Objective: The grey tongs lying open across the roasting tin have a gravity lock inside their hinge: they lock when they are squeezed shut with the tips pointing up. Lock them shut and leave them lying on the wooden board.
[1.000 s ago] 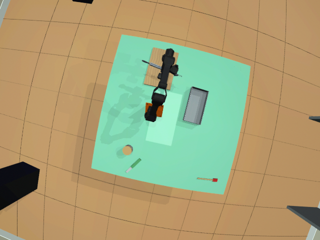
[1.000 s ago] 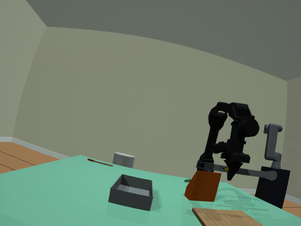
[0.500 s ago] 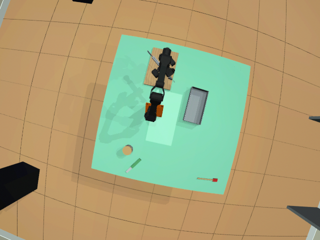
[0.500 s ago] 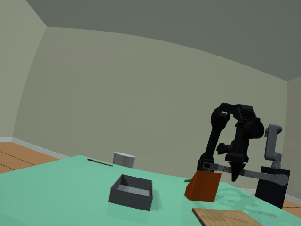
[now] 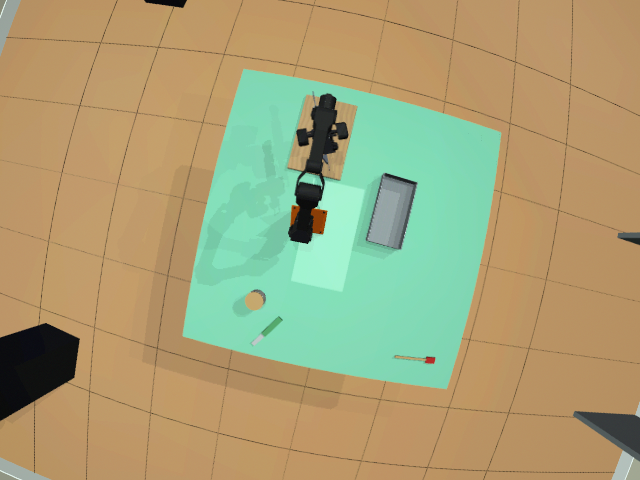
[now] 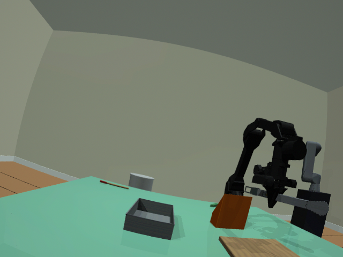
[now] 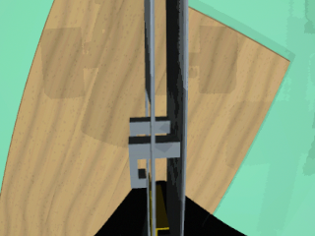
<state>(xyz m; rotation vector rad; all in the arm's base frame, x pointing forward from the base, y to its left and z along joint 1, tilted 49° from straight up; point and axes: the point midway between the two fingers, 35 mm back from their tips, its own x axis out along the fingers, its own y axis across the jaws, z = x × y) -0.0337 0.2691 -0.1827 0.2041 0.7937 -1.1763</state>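
The yellow lock piece is 4 cm above my gripper tip, 2 cm to the right of it and 1 cm ahead of it. The rest, counted from my gripper tip: tan round object (71 cm to the right, 12 cm below, 9 cm behind); wooden board (15 cm below, 7 cm to the left, 1 cm behind); grey roasting tin (37 cm ahead, 17 cm to the right, 13 cm below).
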